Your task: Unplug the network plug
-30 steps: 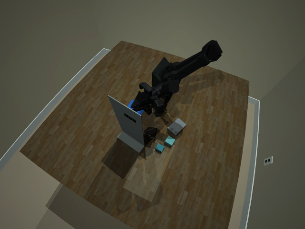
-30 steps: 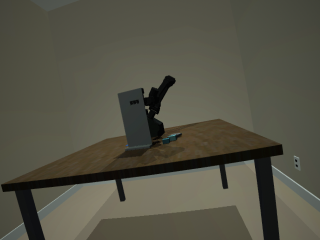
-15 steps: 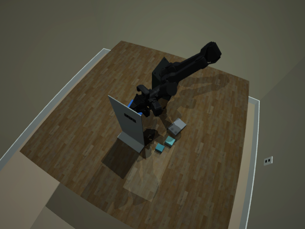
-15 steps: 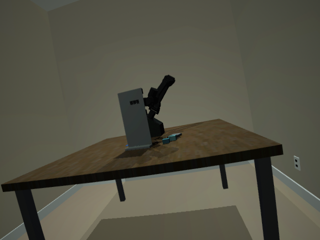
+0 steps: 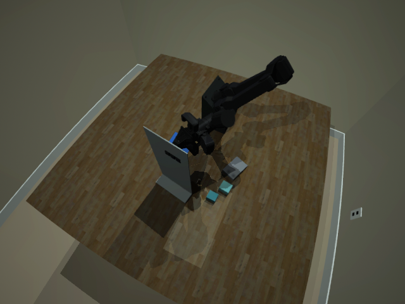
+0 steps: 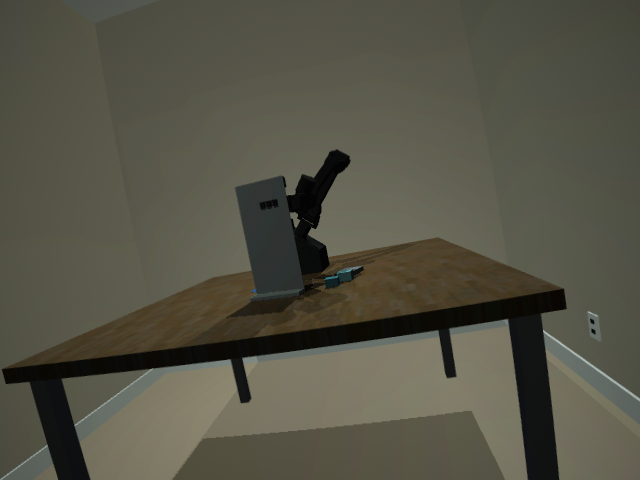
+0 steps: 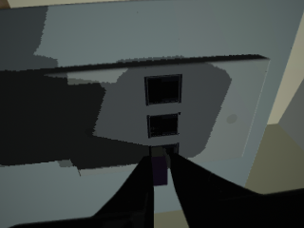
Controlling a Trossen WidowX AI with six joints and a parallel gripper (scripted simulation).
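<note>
Now: gripper tip 180 mm past the blue marked square, 90 mm to the left of it and 290 mm above it. The rest, counted from my gripper tip: upright panel: 30 mm ahead, 10 mm to the left, 120 mm below; then flat grey tile: 160 mm behind, 220 mm to the left, 280 mm below; then network plug: right at my gripper tip.
</note>
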